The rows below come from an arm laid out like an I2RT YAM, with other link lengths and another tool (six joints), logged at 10 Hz.
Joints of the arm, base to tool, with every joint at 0 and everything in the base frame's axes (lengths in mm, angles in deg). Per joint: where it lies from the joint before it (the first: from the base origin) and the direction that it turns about. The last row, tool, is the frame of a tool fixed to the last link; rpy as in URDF.
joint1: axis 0 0 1 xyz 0.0 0.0 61.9
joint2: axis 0 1 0 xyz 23.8 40.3 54.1
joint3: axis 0 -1 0 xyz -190.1 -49.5 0.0
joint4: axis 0 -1 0 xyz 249.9 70.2 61.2
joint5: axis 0 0 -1 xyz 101.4 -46.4 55.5
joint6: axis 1 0 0 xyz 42.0 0.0 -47.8
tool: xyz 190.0 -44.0 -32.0 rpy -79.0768 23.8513 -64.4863
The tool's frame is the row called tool.
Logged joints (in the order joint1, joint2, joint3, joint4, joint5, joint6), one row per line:
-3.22, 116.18, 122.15, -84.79, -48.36, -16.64
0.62, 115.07, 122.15, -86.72, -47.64, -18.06
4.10, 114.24, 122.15, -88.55, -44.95, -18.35
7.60, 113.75, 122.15, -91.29, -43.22, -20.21
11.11, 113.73, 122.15, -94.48, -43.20, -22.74
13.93, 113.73, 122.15, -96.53, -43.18, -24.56
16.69, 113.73, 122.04, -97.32, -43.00, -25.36
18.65, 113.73, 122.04, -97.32, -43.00, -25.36
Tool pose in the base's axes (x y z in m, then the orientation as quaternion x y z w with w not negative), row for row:
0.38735, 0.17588, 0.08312, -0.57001, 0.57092, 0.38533, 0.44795
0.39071, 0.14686, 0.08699, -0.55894, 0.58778, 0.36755, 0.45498
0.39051, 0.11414, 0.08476, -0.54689, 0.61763, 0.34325, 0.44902
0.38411, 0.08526, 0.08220, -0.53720, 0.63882, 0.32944, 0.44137
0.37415, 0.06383, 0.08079, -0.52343, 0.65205, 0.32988, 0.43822
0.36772, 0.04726, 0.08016, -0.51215, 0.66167, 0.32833, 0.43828
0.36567, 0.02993, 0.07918, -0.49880, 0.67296, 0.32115, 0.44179
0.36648, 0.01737, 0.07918, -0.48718, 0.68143, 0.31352, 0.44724
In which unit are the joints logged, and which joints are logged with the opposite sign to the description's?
The joints are logged in degrees. Opposite sign: joint1.
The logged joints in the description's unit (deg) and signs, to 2 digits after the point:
3.22, 116.18, 122.15, -84.79, -48.36, -16.64
-0.62, 115.07, 122.15, -86.72, -47.64, -18.06
-4.10, 114.24, 122.15, -88.55, -44.95, -18.35
-7.60, 113.75, 122.15, -91.29, -43.22, -20.21
-11.11, 113.73, 122.15, -94.48, -43.20, -22.74
-13.93, 113.73, 122.15, -96.53, -43.18, -24.56
-16.69, 113.73, 122.04, -97.32, -43.00, -25.36
-18.65, 113.73, 122.04, -97.32, -43.00, -25.36

